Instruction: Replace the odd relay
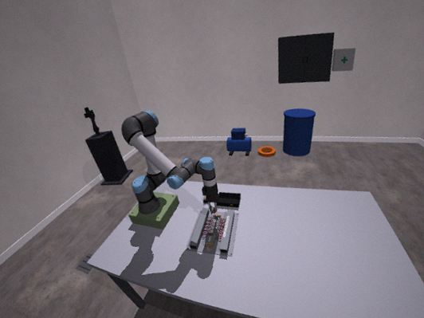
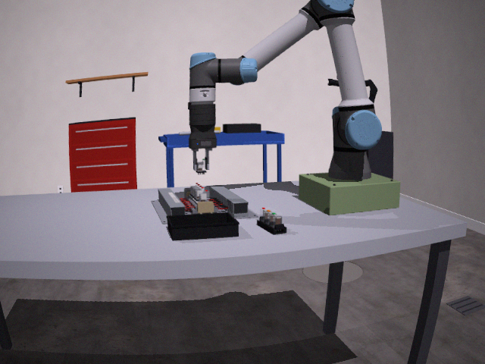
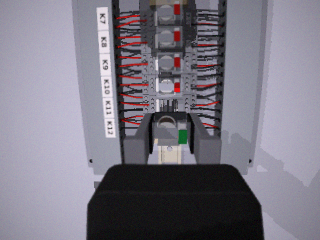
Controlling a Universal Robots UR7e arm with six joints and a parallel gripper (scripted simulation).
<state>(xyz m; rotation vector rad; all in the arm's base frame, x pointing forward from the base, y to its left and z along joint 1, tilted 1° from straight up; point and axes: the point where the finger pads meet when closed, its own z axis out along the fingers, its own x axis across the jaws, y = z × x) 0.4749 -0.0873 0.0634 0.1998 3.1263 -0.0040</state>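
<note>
Now: hand 21 cm to the right of the black tray, 13 cm above it and 8 cm short of it.
</note>
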